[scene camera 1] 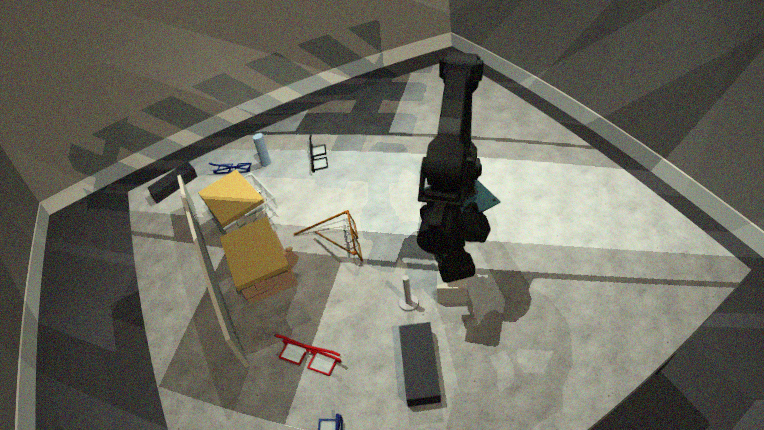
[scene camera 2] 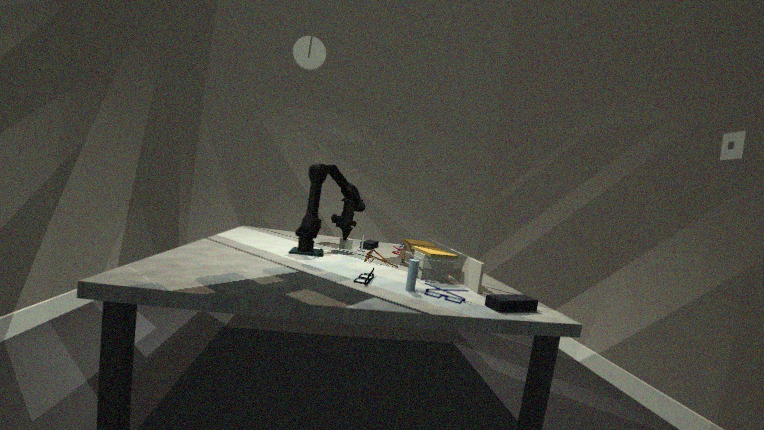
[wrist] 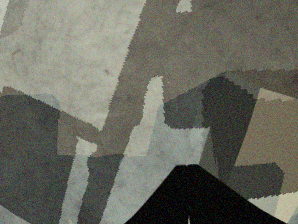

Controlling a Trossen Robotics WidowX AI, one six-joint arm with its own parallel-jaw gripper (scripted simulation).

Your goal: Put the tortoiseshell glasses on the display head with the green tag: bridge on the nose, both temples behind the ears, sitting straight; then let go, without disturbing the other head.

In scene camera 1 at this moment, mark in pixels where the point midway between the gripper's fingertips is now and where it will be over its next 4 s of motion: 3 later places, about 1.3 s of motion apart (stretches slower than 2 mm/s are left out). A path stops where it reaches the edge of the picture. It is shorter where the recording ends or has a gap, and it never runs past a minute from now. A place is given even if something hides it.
My gripper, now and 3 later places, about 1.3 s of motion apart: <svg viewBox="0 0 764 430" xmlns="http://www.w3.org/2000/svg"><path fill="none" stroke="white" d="M447 267L448 276L452 286L407 246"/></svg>
